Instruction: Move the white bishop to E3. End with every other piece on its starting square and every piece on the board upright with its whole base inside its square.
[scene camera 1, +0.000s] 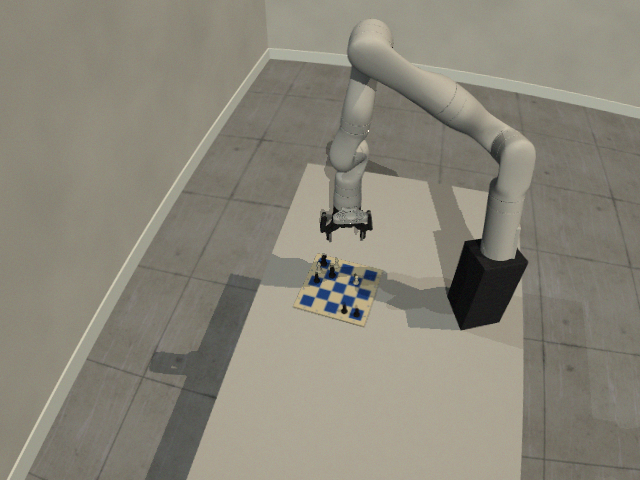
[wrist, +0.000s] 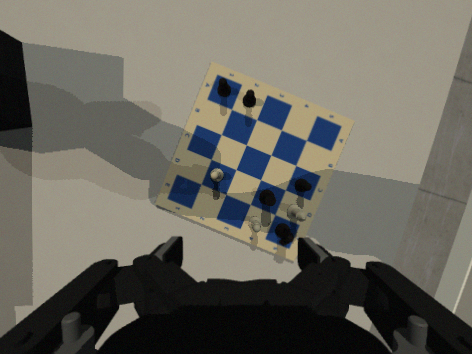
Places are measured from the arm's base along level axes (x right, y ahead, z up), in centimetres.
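Pixels of known places: gripper, between the fingertips: (scene camera 1: 345, 239) (wrist: 240, 249); arm's base, origin of its link: (scene camera 1: 497, 250).
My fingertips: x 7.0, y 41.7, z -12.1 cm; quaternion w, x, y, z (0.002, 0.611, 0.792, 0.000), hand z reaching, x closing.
Ahead of a thing's pixels: the offset from my fingertips to its top centre. "*": to the spot under its first point.
Three white pieces stand on the blue-and-cream board {* dz -14.2, dx -16.0, dy +10.9 cm} (scene camera 1: 298, 305) (wrist: 349, 125): one {dz -11.0, dx -4.2, dy -4.4 cm} (scene camera 1: 355, 279) (wrist: 216, 175) on D2, one {dz -11.0, dx +1.1, dy +2.6 cm} (scene camera 1: 336, 262) (wrist: 255, 223) on E4 and one {dz -9.8, dx -2.0, dy +7.6 cm} (scene camera 1: 318, 267) (wrist: 296, 212) on D5. They are too small for me to tell which is the bishop. Square E3 {* dz -14.2, dx +0.3, dy -0.7 cm} (scene camera 1: 346, 269) (wrist: 234, 211) is blue and bears no piece. My gripper (scene camera 1: 345, 238) (wrist: 240, 249) is open and empty, above and beyond the board's E edge in the scene view.
Black pieces stand on E5 {dz -10.2, dx +1.2, dy +6.7 cm} (scene camera 1: 323, 259) (wrist: 284, 232), D4 {dz -10.9, dx -2.9, dy +3.3 cm} (scene camera 1: 332, 271) (wrist: 267, 197), C5 {dz -11.0, dx -5.9, dy +7.5 cm} (scene camera 1: 316, 277) (wrist: 302, 185), A2 {dz -11.0, dx -15.4, dy -2.7 cm} (scene camera 1: 344, 308) (wrist: 249, 98) and A1 {dz -11.0, dx -16.0, dy -6.5 cm} (scene camera 1: 356, 313) (wrist: 224, 87). The black arm base (scene camera 1: 480, 289) stands right of the board in the scene view.
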